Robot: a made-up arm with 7 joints. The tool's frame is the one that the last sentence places.
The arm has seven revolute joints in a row. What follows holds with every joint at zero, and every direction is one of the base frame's. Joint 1 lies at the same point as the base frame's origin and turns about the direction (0, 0.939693, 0.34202), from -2.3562 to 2.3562 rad. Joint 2 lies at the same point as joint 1 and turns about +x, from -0.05 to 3.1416 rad. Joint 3 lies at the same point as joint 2 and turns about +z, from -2.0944 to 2.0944 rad. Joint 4 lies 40.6 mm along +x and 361.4 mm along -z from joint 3 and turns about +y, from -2.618 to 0.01 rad. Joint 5 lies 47.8 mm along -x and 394.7 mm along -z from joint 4 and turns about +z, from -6.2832 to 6.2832 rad. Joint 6 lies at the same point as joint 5 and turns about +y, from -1.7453 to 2.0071 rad. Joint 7 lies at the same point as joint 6 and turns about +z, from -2.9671 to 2.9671 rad. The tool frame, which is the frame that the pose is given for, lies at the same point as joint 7; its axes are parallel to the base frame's.
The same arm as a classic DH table. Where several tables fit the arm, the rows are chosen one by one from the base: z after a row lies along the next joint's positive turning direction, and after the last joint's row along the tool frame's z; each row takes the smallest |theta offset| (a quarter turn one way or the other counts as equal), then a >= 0, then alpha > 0; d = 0 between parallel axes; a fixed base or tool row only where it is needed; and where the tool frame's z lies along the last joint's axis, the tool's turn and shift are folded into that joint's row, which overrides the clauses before.
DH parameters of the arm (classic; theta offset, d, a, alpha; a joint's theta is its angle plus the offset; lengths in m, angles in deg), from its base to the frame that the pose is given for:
base (fixed): 0 0 0 -70
joint 1: 90 0 0 90
joint 2: 70 0 0 -90
joint 3: -90 -0.3614 0.0406 -90
joint 4: 0 0 -0.0478 90
joint 5: 0 -0.3947 0 -90
joint 6: 0 0 0 90
joint 7: 0 0 0 0
Joint limits (deg, base to tool): -135..135 -2.86..180 -120..120 -150..0.57 -360..360 -100..115 -170..170

